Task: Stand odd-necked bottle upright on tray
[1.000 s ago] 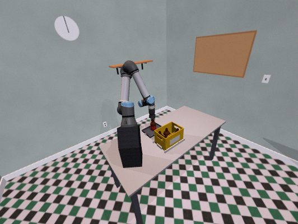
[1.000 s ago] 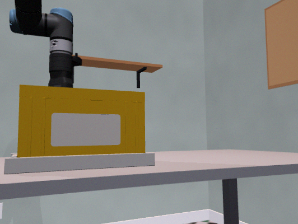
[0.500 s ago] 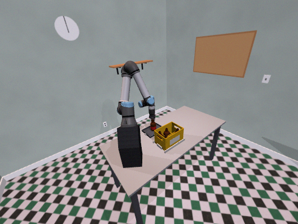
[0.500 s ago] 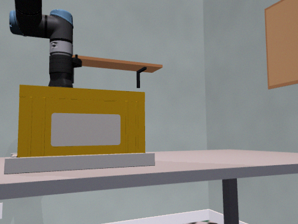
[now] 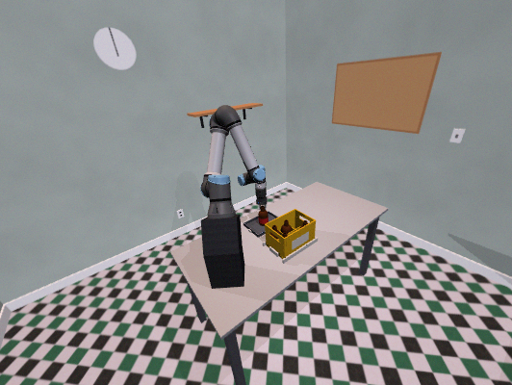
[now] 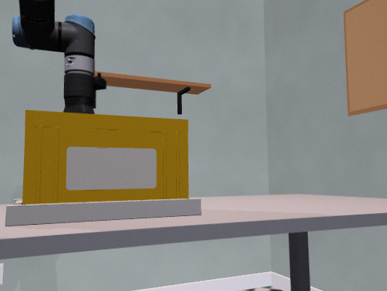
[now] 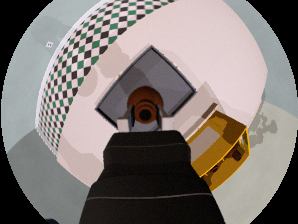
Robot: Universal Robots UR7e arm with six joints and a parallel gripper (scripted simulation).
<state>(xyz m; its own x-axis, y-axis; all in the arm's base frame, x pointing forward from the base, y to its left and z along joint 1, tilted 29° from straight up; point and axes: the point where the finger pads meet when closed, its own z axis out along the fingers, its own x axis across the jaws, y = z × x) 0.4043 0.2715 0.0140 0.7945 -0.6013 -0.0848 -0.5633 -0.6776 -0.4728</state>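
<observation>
My gripper is now 70 mm above the brown bottle. Round my hand: dark tray (150 mm below); crate (50 mm ahead, 280 mm to the right, 80 mm below).
</observation>
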